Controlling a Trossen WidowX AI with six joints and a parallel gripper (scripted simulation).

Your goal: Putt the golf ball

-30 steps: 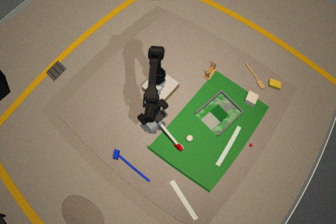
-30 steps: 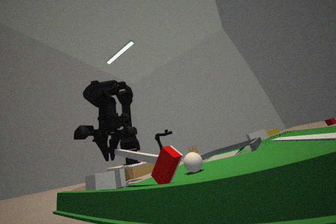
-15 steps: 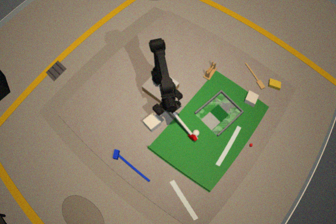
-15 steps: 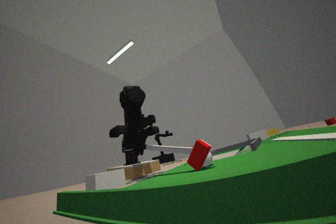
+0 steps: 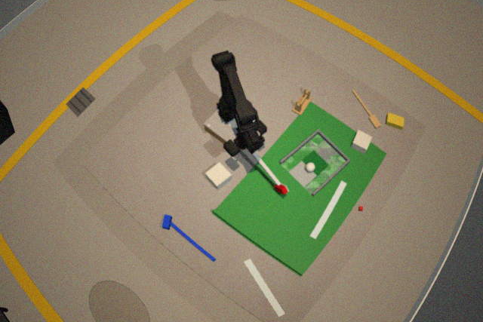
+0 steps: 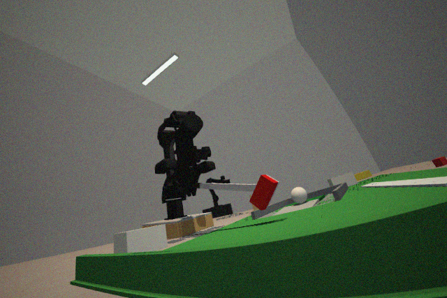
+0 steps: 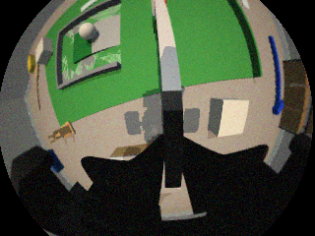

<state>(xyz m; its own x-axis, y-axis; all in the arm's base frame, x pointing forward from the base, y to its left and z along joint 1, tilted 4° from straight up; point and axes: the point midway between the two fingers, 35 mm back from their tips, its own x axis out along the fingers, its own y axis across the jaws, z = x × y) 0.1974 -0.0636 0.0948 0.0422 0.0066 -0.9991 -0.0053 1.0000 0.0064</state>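
Now: the red putter 12 cm ahead of my gripper tip and 1 cm below it. From my gripper tip the other things lie so: blue putter (44 cm to the right, 13 cm ahead, 9 cm below); then green mat (27 cm ahead, 13 cm to the left, 10 cm below); then white golf ball (23 cm ahead, 17 cm to the left, 7 cm below).
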